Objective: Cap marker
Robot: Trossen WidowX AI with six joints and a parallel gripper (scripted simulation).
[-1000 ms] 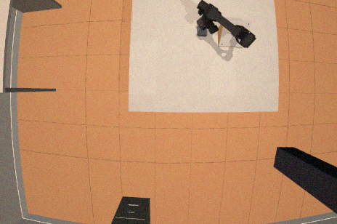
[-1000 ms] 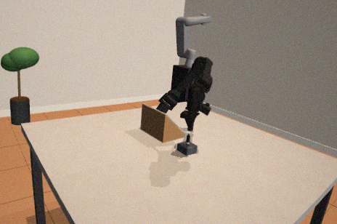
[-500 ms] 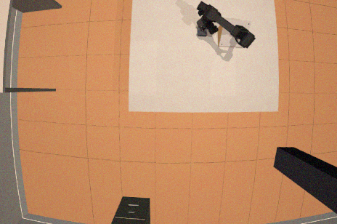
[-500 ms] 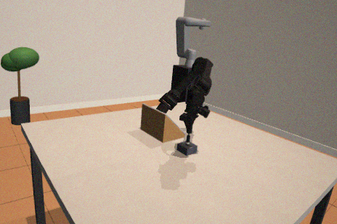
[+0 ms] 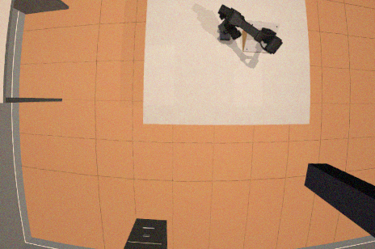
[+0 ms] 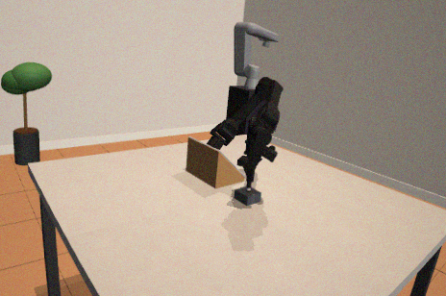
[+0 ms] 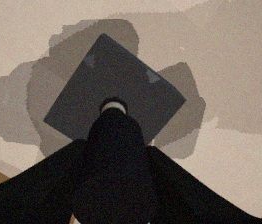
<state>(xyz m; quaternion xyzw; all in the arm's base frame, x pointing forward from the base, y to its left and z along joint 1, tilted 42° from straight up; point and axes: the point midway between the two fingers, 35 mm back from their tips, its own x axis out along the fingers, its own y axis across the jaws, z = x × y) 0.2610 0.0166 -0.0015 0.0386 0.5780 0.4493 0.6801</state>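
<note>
The black cap is 1 cm above my gripper tip.
</note>
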